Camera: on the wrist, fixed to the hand. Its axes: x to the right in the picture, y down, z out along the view.
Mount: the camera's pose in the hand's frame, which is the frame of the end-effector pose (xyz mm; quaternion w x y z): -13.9 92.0 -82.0 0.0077 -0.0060 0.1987 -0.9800
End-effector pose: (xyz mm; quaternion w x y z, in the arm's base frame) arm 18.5 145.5 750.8 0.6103 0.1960 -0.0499 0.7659
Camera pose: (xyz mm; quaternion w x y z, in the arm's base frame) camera -86.5 135.7 685.5 0.7664 -0.1054 0.3084 -0.5536
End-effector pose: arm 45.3 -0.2 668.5 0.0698 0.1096 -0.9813 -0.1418
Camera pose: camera 54.5 67.6 771.9 0.0572 0.9903 0.1146 -0.0536
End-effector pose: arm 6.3 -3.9 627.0 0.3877 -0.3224 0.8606 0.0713
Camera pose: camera -94.0 44.4 681.7 0.1001 0.8624 0.2327 0.4383
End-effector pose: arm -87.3 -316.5 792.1 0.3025 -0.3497 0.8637 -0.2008
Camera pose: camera -178.1 -233.2 806.4 0.3682 0.8110 0.2747 0.3623
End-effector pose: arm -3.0 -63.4 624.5 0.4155 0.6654 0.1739 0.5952
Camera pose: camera -107.2 -99.8 681.0 0.5560 -0.2861 0.7325 -0.2694
